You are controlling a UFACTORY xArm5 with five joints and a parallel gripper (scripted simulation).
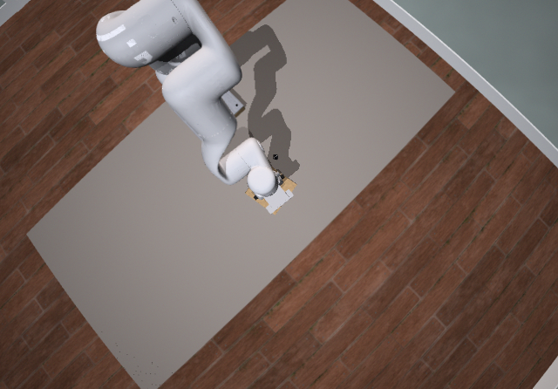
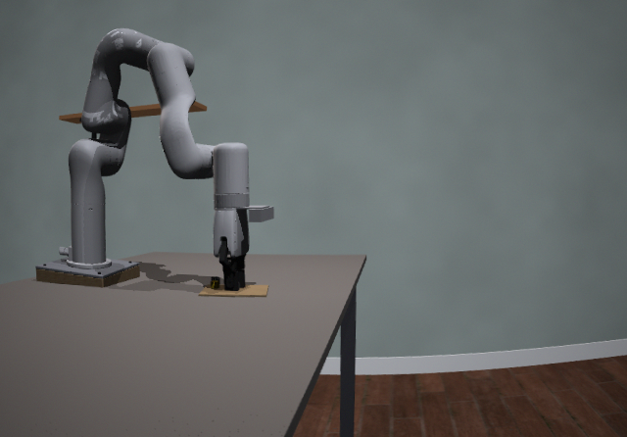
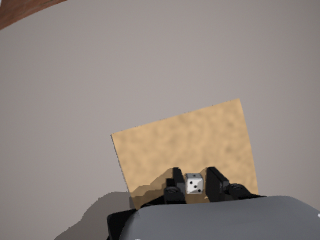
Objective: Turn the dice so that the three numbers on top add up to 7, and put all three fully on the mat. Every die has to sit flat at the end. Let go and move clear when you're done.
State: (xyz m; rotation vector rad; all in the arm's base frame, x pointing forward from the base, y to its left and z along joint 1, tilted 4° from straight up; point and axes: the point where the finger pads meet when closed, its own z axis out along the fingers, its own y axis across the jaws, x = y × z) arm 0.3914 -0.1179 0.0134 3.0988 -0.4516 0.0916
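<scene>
My gripper is now 10 mm above the white die. Round my hand: black die (110 mm to the left, 60 mm behind, 20 mm below); yellow die (40 mm behind, 10 mm to the left, 10 mm below); tan mat (20 mm below).
</scene>
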